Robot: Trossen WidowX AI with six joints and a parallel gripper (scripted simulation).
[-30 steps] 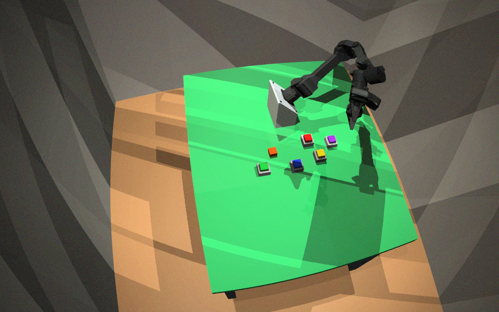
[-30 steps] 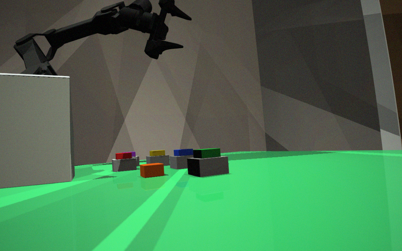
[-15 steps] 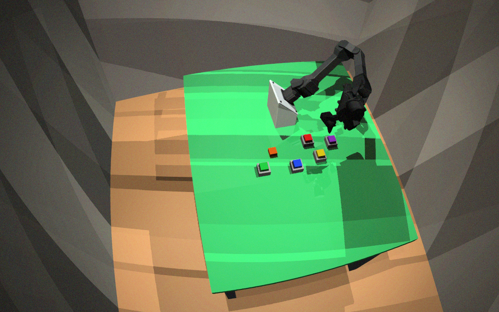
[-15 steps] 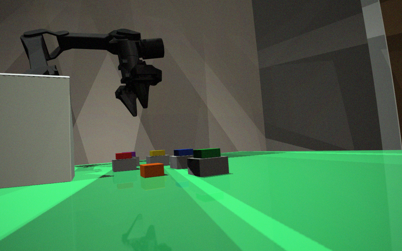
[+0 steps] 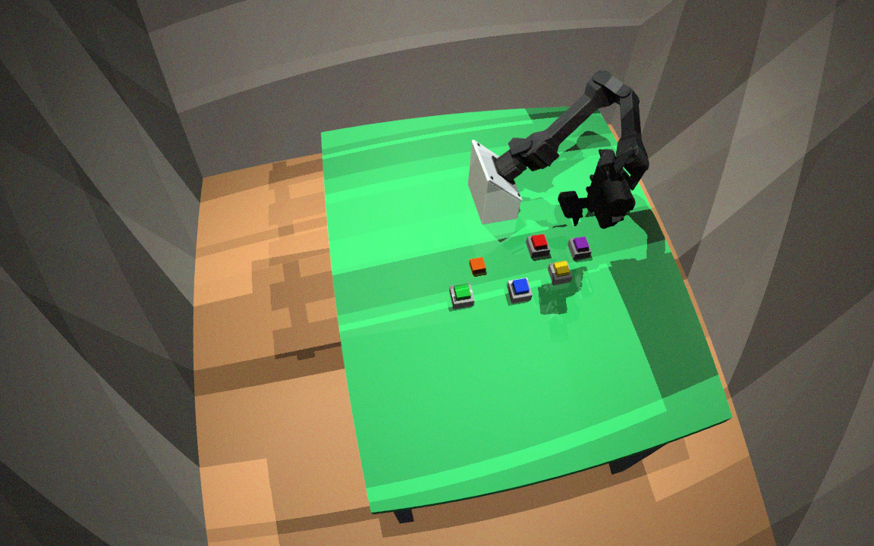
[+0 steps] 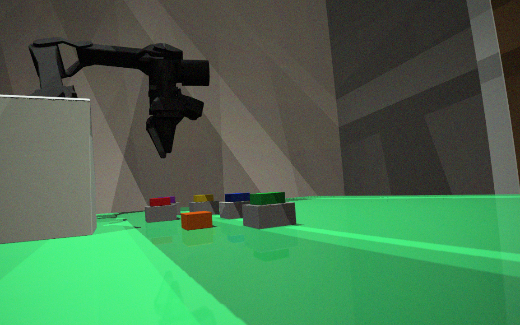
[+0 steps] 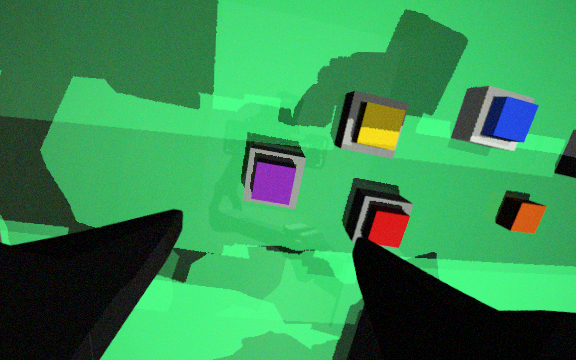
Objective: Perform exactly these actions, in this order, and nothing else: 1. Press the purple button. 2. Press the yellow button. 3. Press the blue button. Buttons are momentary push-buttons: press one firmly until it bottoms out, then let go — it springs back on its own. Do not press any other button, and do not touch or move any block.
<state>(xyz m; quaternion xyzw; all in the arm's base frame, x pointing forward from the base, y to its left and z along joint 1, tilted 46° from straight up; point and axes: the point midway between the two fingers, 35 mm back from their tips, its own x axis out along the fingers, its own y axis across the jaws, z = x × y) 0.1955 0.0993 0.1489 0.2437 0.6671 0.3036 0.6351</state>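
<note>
The yellow button is 90 mm below my gripper tip, 70 mm to the right of it and 60 mm ahead of it. The rest, counted from my gripper tip: blue button: 180 mm to the right, 100 mm ahead, 90 mm below; orange block: 270 mm to the right, 120 mm below, 10 mm ahead; red button: 110 mm to the right, 90 mm below, 20 mm behind.
</note>
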